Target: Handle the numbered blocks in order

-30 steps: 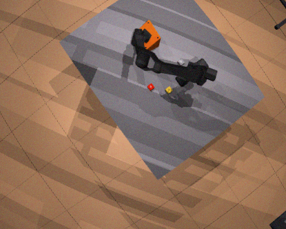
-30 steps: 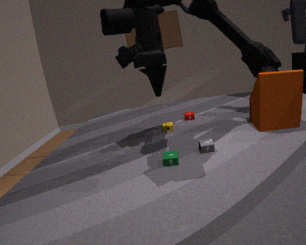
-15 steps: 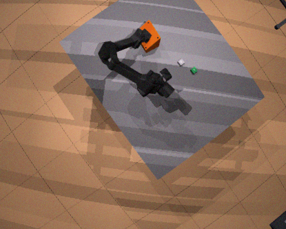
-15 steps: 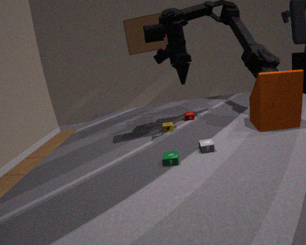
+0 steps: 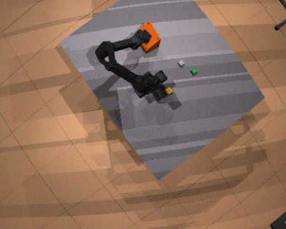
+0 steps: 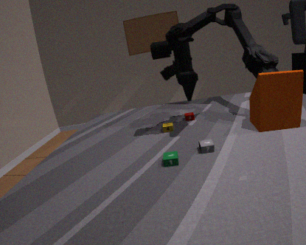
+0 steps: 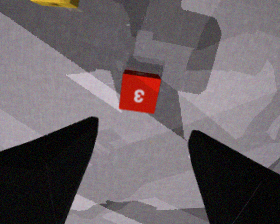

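The red block lies 10 mm ahead of my gripper tip and 60 mm below it. From my gripper tip the other things lie so: grey block: 10 mm ahead, 250 mm to the left, 60 mm below; then yellow block: 90 mm ahead, 70 mm to the left, 60 mm below; then green block: 100 mm ahead, 280 mm to the left, 60 mm below.
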